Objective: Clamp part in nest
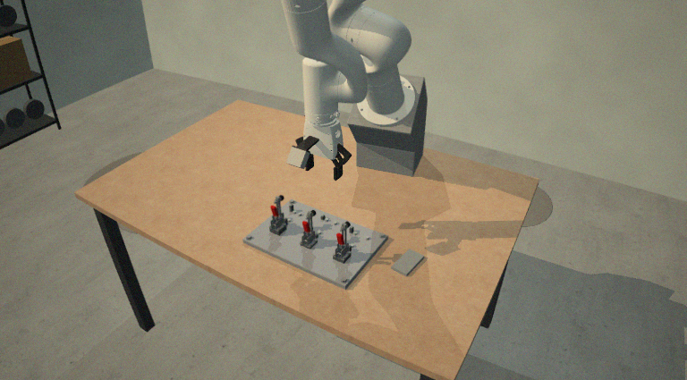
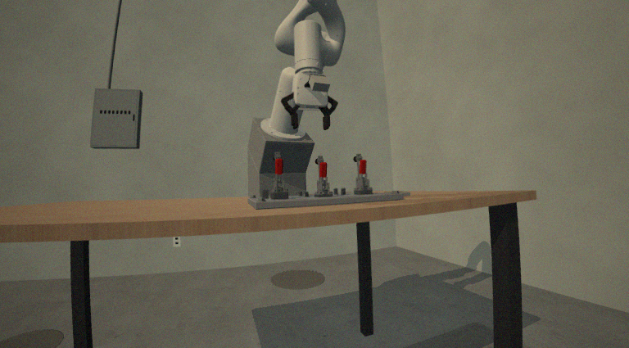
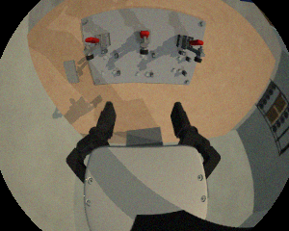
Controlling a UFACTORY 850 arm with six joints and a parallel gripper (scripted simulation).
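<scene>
Right now my hand is 2 cm short of the flat grey part, 27 cm to the right of it and 21 cm above it. Also, from my hand: grey fixture plate: 5 cm ahead, 21 cm below.
</scene>
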